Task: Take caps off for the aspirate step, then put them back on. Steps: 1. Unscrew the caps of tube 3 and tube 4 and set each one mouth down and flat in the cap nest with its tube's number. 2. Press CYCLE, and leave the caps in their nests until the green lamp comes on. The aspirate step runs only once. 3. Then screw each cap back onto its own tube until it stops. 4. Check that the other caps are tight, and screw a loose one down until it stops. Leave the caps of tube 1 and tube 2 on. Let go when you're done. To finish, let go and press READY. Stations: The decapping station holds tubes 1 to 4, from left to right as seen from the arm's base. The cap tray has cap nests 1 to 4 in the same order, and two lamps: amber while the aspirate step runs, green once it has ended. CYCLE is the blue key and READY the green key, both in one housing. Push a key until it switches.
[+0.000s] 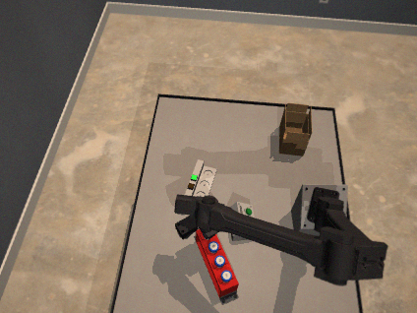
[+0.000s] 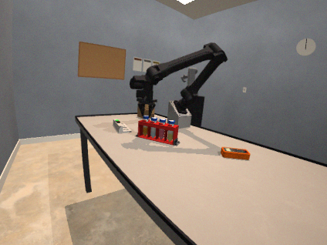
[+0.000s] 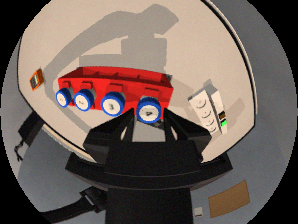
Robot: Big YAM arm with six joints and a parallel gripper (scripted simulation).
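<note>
Right now my hand is 10 mm above the blue tube cap. Also, from my hand: green key (140 mm behind, 130 mm to the right, 60 mm below); then key housing (120 mm behind, 100 mm to the right, 80 mm below); then blue key (150 mm behind, 80 mm to the right, 60 mm below).
</note>
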